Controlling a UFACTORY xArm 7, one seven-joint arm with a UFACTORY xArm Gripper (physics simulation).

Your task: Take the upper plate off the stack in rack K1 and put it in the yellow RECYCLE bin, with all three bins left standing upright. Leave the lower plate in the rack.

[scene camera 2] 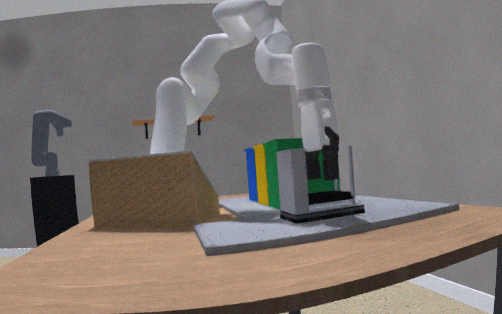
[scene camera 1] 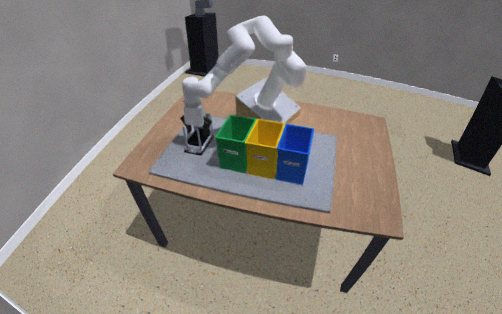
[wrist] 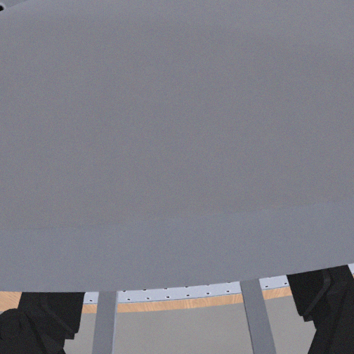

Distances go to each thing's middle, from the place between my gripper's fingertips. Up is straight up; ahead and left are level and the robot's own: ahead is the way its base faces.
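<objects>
Relative to the grey panel (scene camera 2: 285,161), my gripper is 2 cm to the left of it and 8 cm past it. Distances counted from my hand: green bin (scene camera 1: 231,138), 23 cm to the left, 1 cm behind, 1 cm above; yellow recycle bin (scene camera 1: 261,144), 36 cm to the left, 3 cm behind, 1 cm above; blue bin (scene camera 1: 294,145), 49 cm to the left, 6 cm behind, 1 cm above. Going by their middles, of the things named here the grey panel is the nearest to my gripper and the blue bin the farthest from it.
</objects>
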